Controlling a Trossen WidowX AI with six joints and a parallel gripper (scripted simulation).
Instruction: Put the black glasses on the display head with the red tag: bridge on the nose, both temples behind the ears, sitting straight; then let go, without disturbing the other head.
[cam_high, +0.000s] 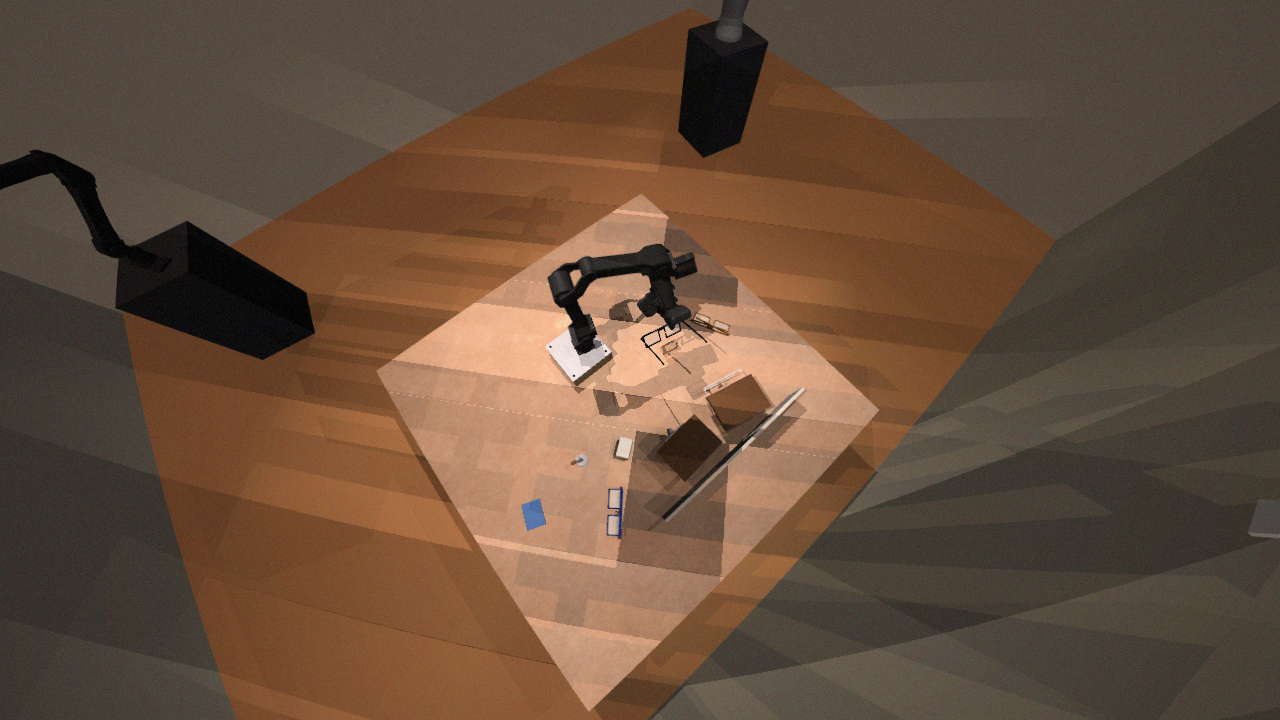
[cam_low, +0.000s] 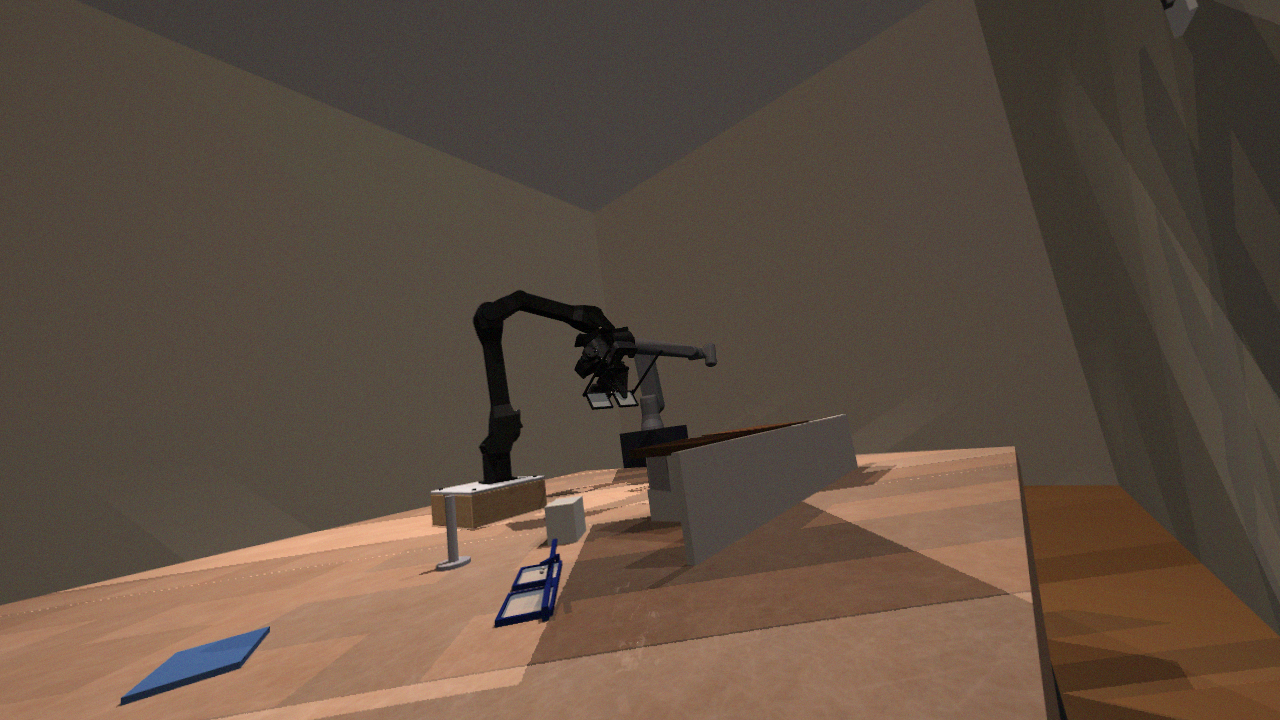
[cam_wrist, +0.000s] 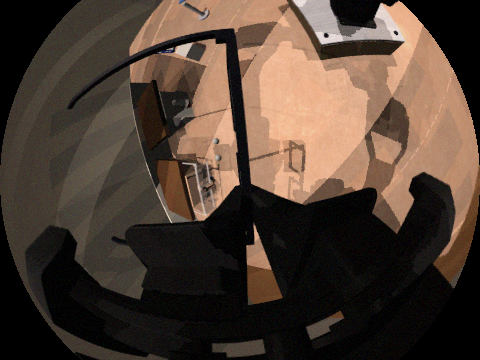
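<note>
My gripper tip is now 300 mm short of the grey display head, 150 mm above it and 140 mm to the left of it. From my gripper tip the other things lie so: grey post 440 mm to the right, 180 mm below, 180 mm ahead; white cube 300 mm to the right, 220 mm ahead, 180 mm below; long grey panel 410 mm ahead, 150 mm below, 10 mm to the right.
</note>
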